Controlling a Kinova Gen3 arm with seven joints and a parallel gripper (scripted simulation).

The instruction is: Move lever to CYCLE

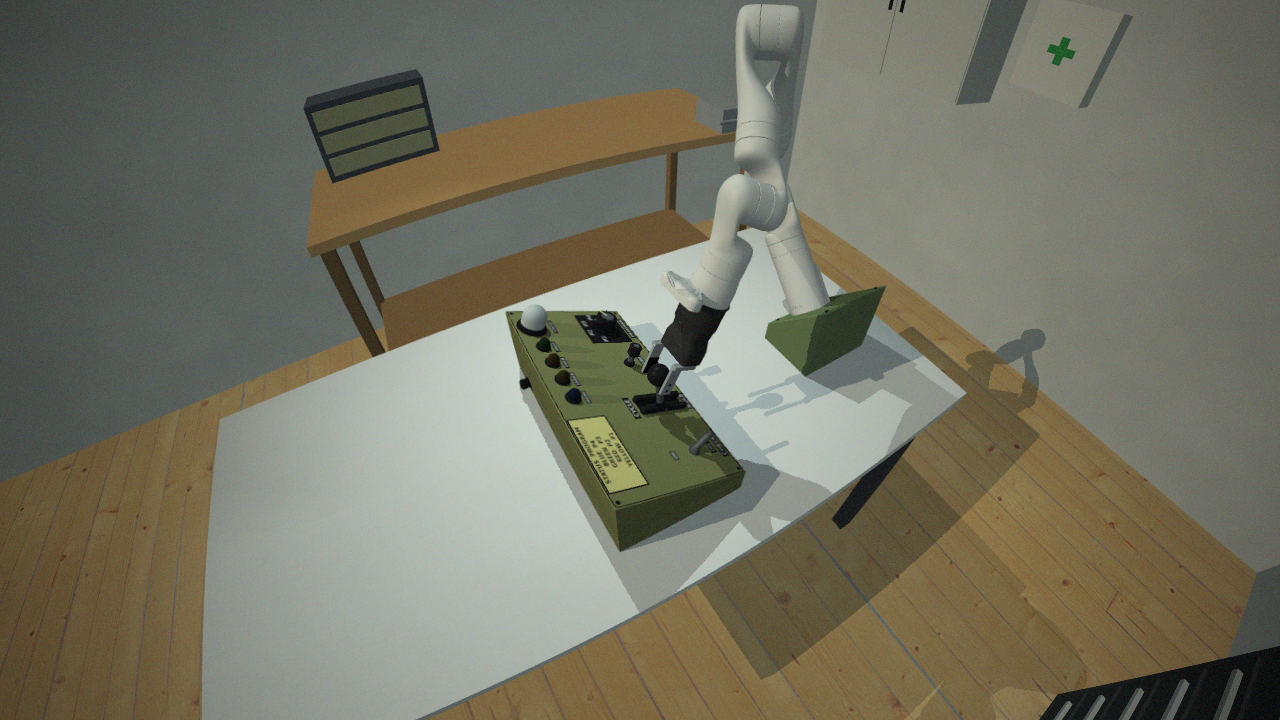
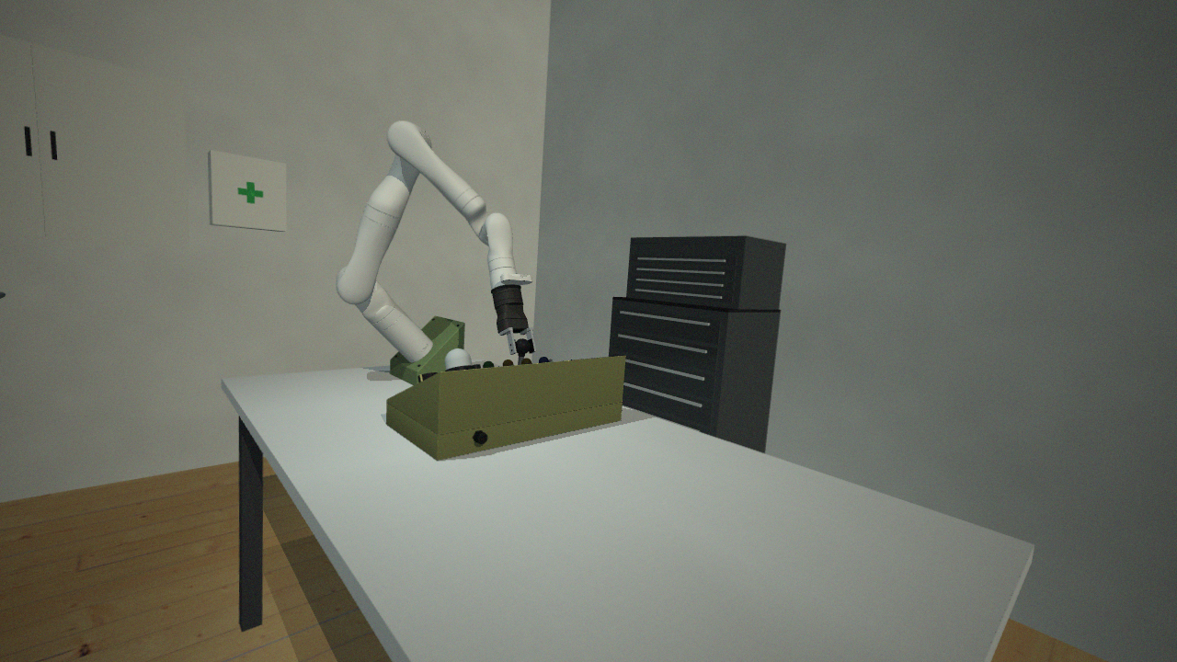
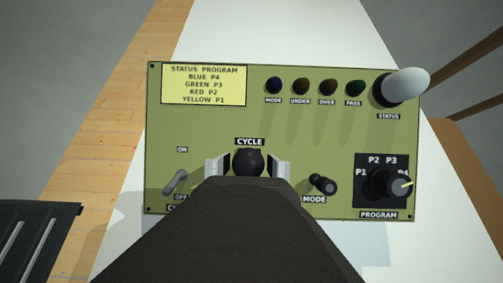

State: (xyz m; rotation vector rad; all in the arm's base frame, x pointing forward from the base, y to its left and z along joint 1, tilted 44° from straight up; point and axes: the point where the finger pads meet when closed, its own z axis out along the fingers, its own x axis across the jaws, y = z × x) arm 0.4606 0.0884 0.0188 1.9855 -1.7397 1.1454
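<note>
The lever lies 40 mm below my hand. Also, from my hand: check toggle (10 mm behind, 120 mm to the left, 70 mm below); olive console (30 mm ahead, 70 mm to the right, 80 mm below); mode button (20 mm behind, 120 mm to the right, 60 mm below).
</note>
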